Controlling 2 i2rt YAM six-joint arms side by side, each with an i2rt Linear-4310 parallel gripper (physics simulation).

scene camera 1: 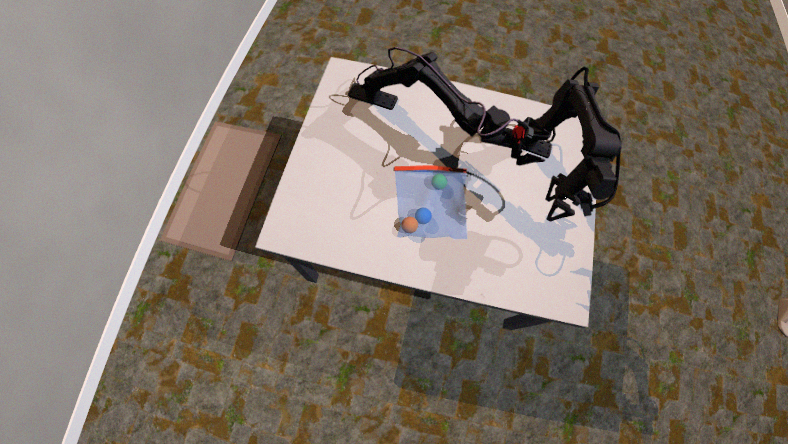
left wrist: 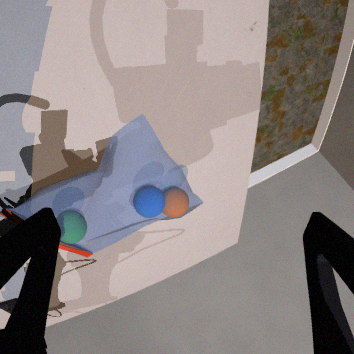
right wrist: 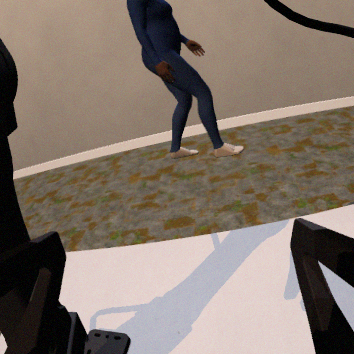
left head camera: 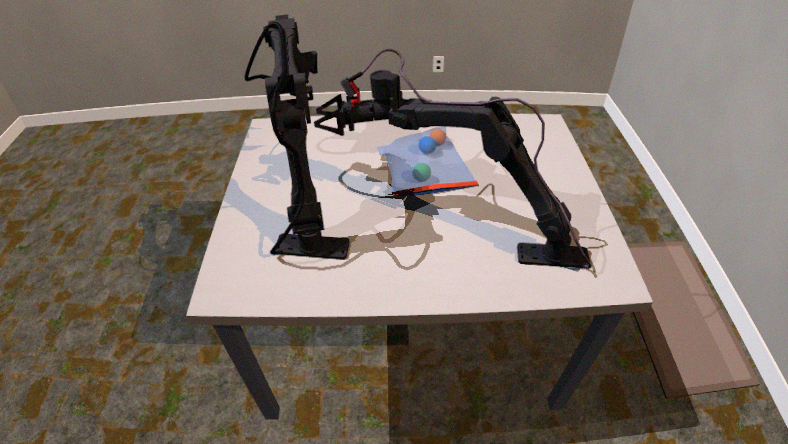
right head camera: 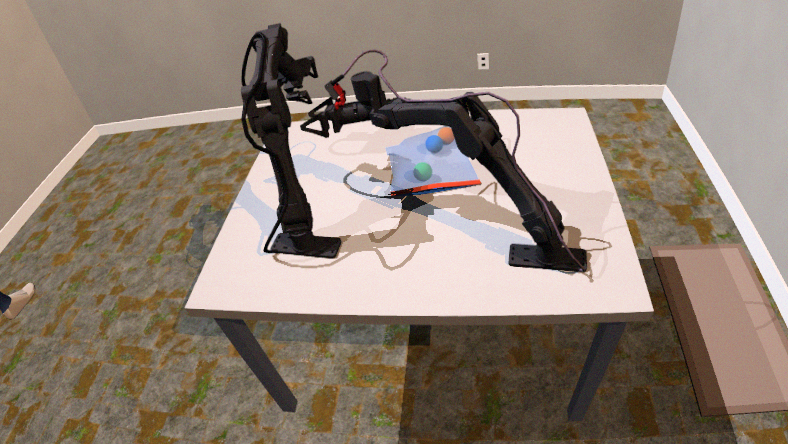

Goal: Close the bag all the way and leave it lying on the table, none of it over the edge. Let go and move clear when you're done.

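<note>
A see-through blue bag (left head camera: 453, 161) (right head camera: 458, 165) (scene camera 1: 449, 206) (left wrist: 127, 160) lies on the table with a red strip (left head camera: 449, 186) (right head camera: 452, 184) (scene camera 1: 421, 168) (left wrist: 76, 250) along one edge. A blue edge shows beneath the strip; whether it is fully closed cannot be told. A green ball (left head camera: 421, 172) (scene camera 1: 439, 181) (left wrist: 73, 227), blue ball (left head camera: 426, 145) (scene camera 1: 423, 215) (left wrist: 149, 201) and orange ball (left head camera: 437, 136) (scene camera 1: 409, 224) (left wrist: 176, 202) show at the bag. My left gripper (right head camera: 313, 85) (scene camera 1: 549, 209) (left wrist: 179, 224) and right gripper (left head camera: 315, 116) (scene camera 1: 530, 161) (right wrist: 177, 232) are open, empty and raised away from the bag.
The white table (left head camera: 419, 286) (right head camera: 419, 286) (scene camera 1: 330, 231) extends around the bag on all sides. My two grippers are near each other at the left in the head views. A person (right wrist: 190, 90) stands beyond the table. A see-through brown box (left head camera: 700, 330) (scene camera 1: 220, 193) is beside the table.
</note>
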